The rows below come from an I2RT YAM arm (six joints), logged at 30 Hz.
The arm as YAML. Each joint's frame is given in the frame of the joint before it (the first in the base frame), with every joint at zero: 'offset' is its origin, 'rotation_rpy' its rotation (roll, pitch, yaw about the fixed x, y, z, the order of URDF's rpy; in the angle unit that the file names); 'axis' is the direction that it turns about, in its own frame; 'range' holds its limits. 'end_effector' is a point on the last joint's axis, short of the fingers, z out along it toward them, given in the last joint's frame.
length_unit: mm
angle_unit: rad
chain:
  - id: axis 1
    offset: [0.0, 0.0, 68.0]
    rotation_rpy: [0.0, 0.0, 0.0]
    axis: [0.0, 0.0, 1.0]
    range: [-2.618, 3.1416]
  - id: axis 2
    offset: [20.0, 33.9, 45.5]
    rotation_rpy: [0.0, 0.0, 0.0]
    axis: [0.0, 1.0, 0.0]
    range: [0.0, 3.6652]
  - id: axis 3
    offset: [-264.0, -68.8, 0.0]
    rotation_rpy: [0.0, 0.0, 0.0]
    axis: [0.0, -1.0, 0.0]
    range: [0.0, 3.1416]
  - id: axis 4
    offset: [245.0, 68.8, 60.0]
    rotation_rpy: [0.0, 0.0, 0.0]
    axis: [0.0, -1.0, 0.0]
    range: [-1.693, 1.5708]
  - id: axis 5
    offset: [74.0, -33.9, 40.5]
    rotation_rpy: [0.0, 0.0, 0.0]
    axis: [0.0, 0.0, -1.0]
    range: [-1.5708, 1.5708]
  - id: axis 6
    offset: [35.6, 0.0, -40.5]
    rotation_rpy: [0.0, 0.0, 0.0]
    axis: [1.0, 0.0, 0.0]
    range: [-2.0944, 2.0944]
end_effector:
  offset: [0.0, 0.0, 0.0]
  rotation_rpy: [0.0, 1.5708, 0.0]
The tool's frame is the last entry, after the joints.
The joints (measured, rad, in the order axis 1, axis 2, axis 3, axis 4, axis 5, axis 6), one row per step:
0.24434, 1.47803, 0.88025, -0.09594, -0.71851, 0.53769
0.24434, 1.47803, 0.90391, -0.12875, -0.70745, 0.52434
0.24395, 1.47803, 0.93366, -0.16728, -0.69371, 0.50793
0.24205, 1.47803, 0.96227, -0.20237, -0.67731, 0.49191
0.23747, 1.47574, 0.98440, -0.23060, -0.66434, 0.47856
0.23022, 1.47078, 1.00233, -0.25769, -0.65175, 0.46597
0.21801, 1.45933, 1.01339, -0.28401, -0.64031, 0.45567
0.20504, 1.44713, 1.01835, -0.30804, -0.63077, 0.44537
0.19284, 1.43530, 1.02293, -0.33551, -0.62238, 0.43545
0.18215, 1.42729, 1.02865, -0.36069, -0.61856, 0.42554
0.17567, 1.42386, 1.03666, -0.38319, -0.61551, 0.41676
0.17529, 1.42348, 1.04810, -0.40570, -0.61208, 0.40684
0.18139, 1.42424, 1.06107, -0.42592, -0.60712, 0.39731
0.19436, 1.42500, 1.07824, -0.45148, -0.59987, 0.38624
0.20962, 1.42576, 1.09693, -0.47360, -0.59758, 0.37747
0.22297, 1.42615, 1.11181, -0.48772, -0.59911, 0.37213
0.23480, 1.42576, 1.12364, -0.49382, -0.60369, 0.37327
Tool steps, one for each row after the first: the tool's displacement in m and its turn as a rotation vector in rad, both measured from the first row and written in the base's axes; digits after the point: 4 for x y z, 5 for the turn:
0.0016, 0.0001, 0.0047, -0.01451, -0.00319, -0.00198
0.0037, 0.0001, 0.0110, -0.03198, -0.00939, -0.00468
0.0059, -0.0004, 0.0172, -0.05064, -0.01773, -0.01088
0.0073, -0.0019, 0.0226, -0.06554, -0.02588, -0.01839
0.0081, -0.0045, 0.0275, -0.08016, -0.03275, -0.02852
0.0075, -0.0089, 0.0323, -0.09321, -0.03771, -0.04379
0.0060, -0.0136, 0.0355, -0.10587, -0.03921, -0.05815
0.0041, -0.0181, 0.0382, -0.11861, -0.03604, -0.07070
0.0028, -0.0218, 0.0404, -0.12830, -0.03191, -0.07824
0.0021, -0.0241, 0.0423, -0.13676, -0.02741, -0.08154
0.0017, -0.0243, 0.0444, -0.14578, -0.02451, -0.07834
0.0014, -0.0227, 0.0468, -0.15505, -0.02456, -0.07007
0.0005, -0.0190, 0.0502, -0.16677, -0.02544, -0.05552
-0.0003, -0.0145, 0.0544, -0.17285, -0.02926, -0.03680
-0.0011, -0.0105, 0.0581, -0.17371, -0.03451, -0.01956
-0.0017, -0.0068, 0.0617, -0.16833, -0.04013, -0.00572

